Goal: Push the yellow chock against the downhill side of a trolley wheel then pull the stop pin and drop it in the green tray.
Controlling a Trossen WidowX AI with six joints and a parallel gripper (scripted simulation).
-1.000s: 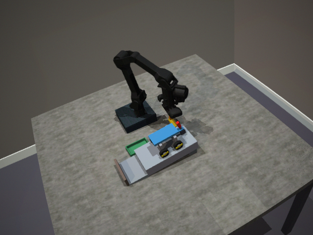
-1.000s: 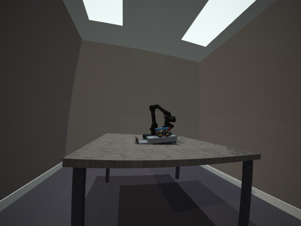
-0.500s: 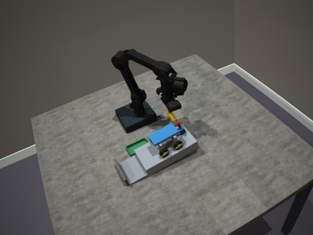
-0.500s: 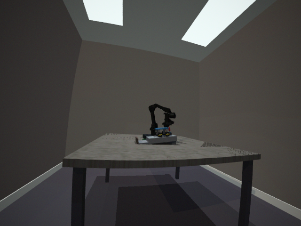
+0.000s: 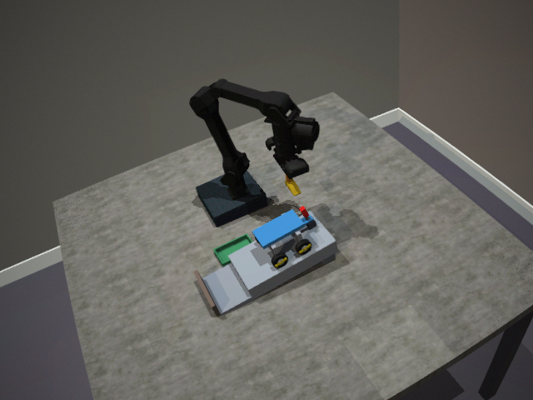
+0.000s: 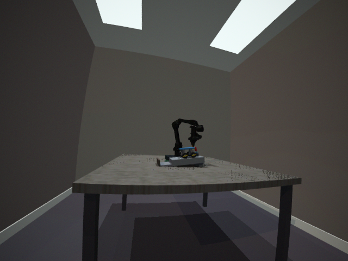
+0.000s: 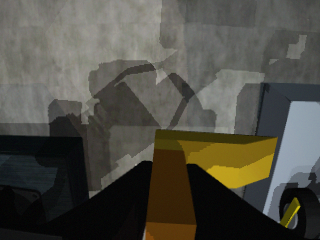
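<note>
My gripper tip is now 23 cm to the left of the green tray, 17 cm above it and 6 cm short of it. Round my gripper tip: red-headed stop pin: 15 cm ahead, 4 cm below, 1 cm to the right; then yellow chock: 2 cm ahead, 1 cm below; then blue-decked trolley: 17 cm ahead, 10 cm to the right, 5 cm below.
</note>
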